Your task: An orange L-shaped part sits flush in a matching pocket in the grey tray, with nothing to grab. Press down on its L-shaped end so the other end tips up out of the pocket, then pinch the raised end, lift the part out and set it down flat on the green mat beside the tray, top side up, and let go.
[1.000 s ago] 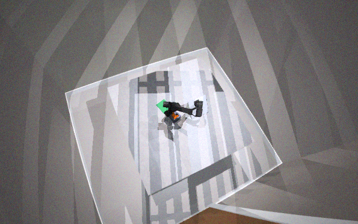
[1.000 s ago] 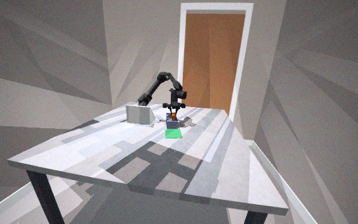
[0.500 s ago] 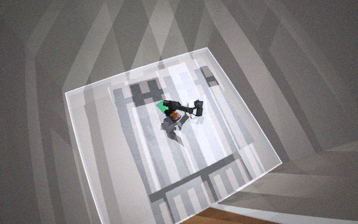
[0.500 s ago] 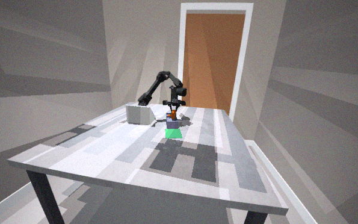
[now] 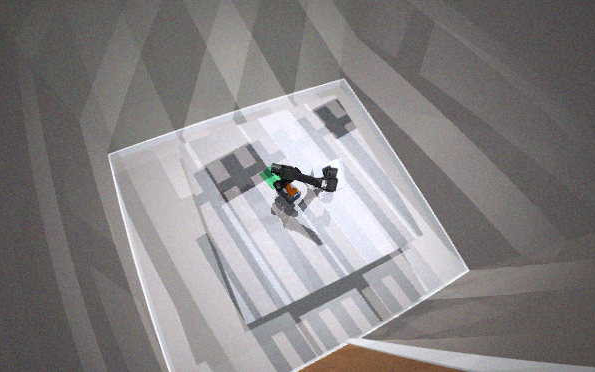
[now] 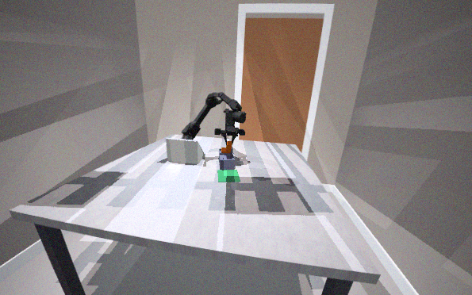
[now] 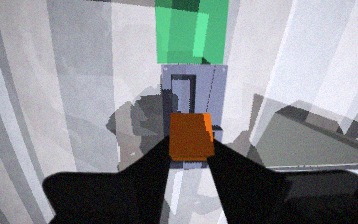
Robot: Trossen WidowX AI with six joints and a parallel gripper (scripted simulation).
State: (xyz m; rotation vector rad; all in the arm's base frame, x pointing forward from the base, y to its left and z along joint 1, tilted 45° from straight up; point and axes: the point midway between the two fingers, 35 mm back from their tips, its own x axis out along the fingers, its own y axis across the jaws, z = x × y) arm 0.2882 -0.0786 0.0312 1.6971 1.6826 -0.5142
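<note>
The green mat is 15 cm to the right of my gripper tip, 15 cm below it and 1 cm ahead of it. From my gripper tip the other things lie so: orange L-shaped part: 3 cm to the left, 3 cm below, 2 cm behind.
</note>
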